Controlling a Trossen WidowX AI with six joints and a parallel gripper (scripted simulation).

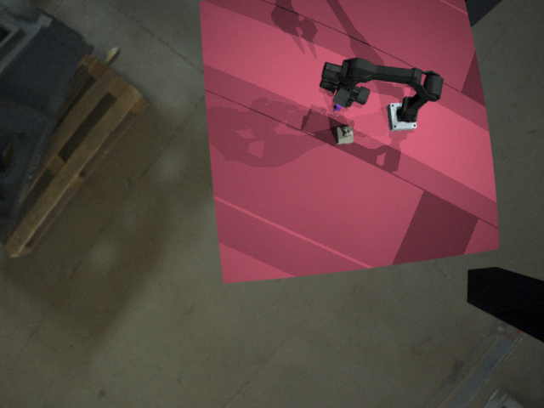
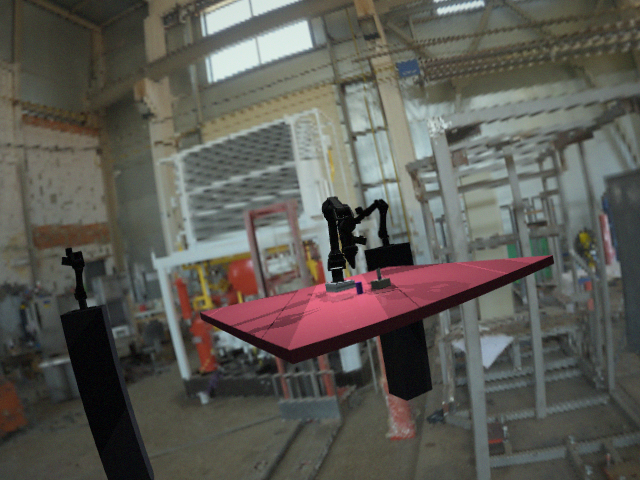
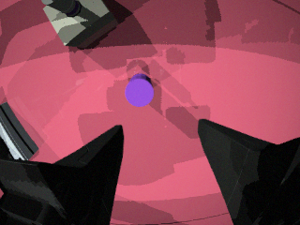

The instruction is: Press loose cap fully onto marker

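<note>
Now: gripper tip 90 mm above the purple cap, 20 mm to the right of it and 10 mm past it. Also, from my gripper tip: holder block (140 mm to the left, 100 mm below, 30 mm behind).
</note>
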